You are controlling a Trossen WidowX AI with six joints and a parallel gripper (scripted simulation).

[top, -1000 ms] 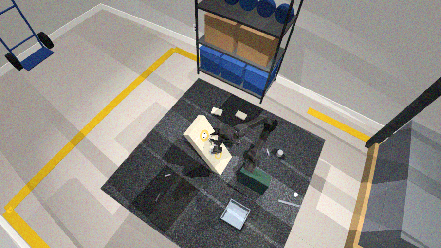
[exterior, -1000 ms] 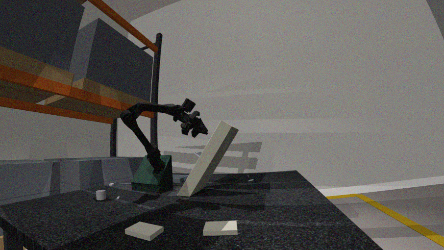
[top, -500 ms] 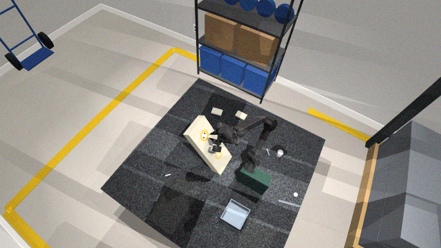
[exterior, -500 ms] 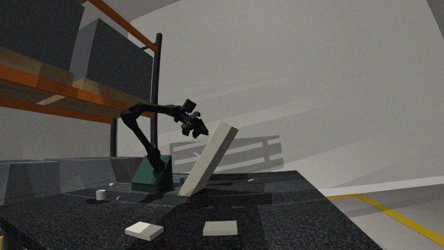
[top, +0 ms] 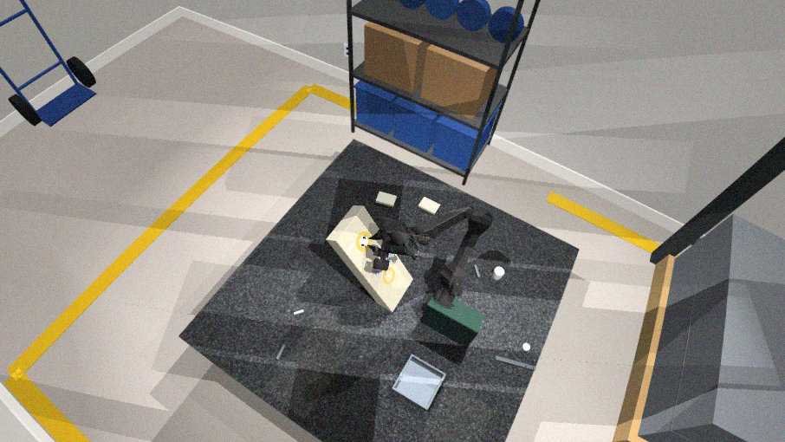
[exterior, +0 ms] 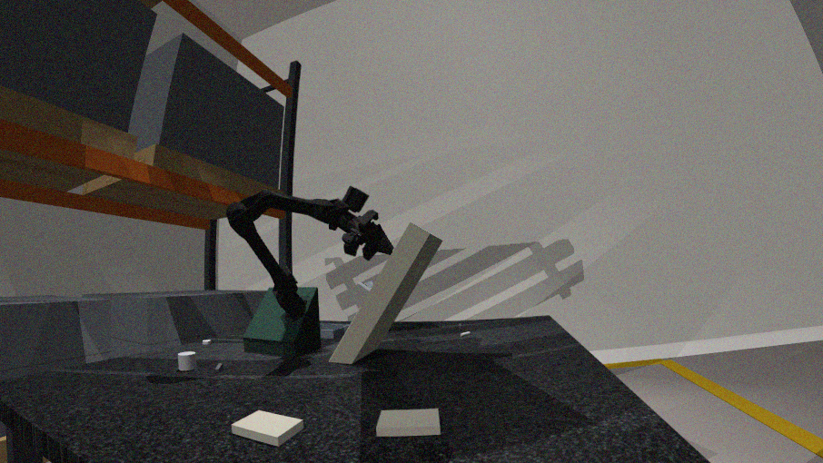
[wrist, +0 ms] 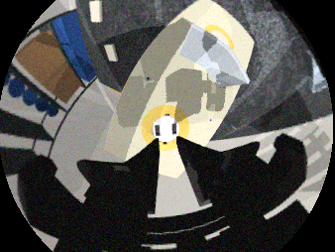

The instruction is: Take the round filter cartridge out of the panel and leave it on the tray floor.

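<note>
Now: gripper tip 40 mm short of the round filter cartridge and 30 mm above it. Also, from my gripper tip: tray 390 mm behind, 310 mm to the left, 290 mm below.
</note>
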